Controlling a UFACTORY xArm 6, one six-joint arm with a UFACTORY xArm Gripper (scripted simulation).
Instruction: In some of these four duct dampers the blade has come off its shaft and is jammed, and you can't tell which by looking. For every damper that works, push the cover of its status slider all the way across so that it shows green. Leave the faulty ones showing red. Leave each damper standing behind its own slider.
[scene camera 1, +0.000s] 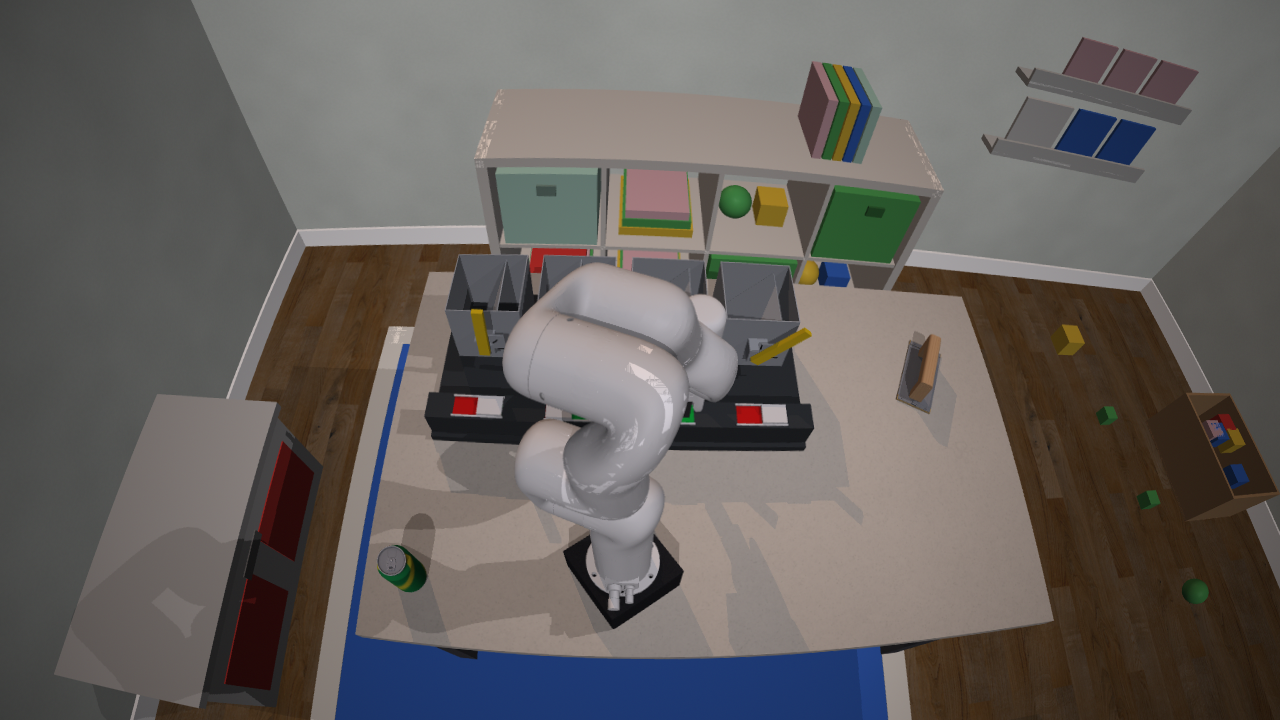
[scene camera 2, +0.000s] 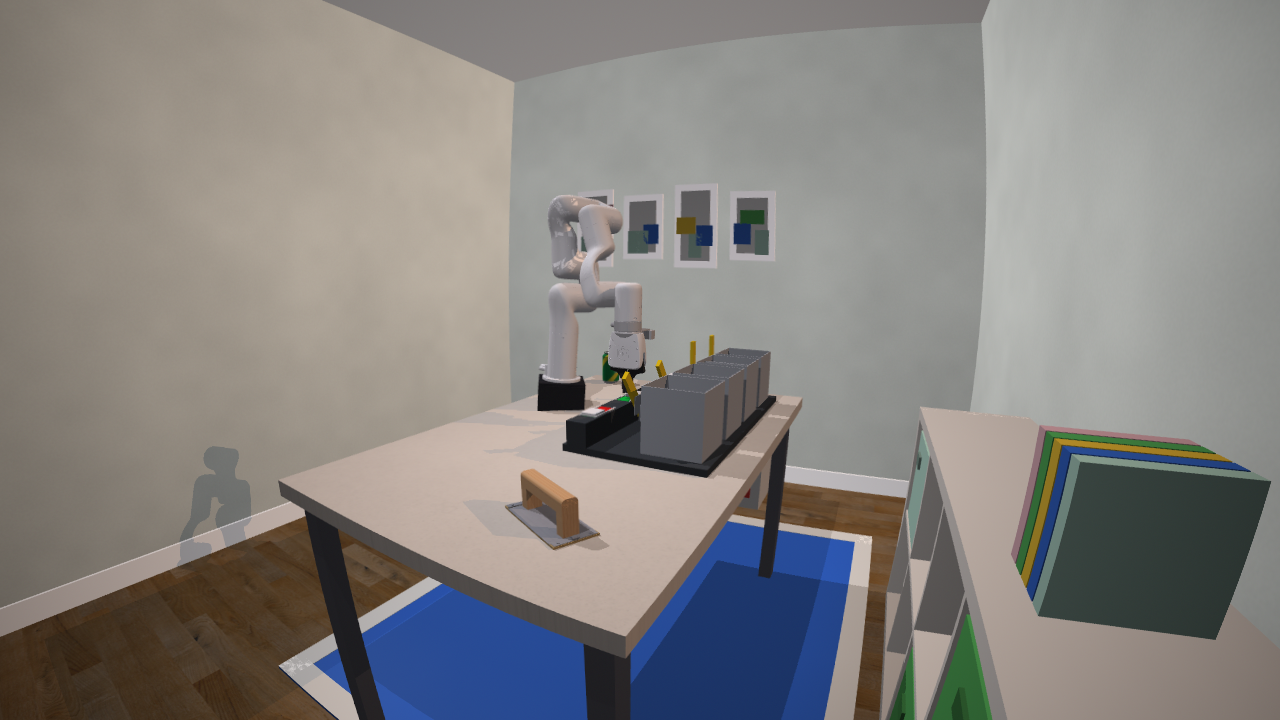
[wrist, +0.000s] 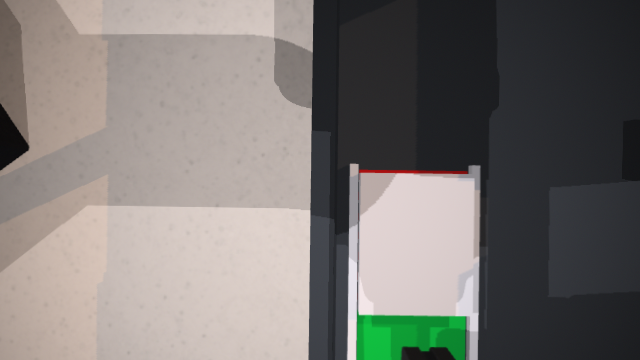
Path:
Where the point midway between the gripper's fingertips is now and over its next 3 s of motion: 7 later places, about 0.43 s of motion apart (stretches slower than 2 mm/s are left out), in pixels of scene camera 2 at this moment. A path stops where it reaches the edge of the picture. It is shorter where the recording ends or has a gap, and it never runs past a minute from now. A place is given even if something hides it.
The gripper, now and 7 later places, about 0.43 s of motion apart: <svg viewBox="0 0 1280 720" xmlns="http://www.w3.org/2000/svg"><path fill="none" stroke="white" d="M627 392L627 385L627 384L627 377L627 372L612 376L595 381L584 387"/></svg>

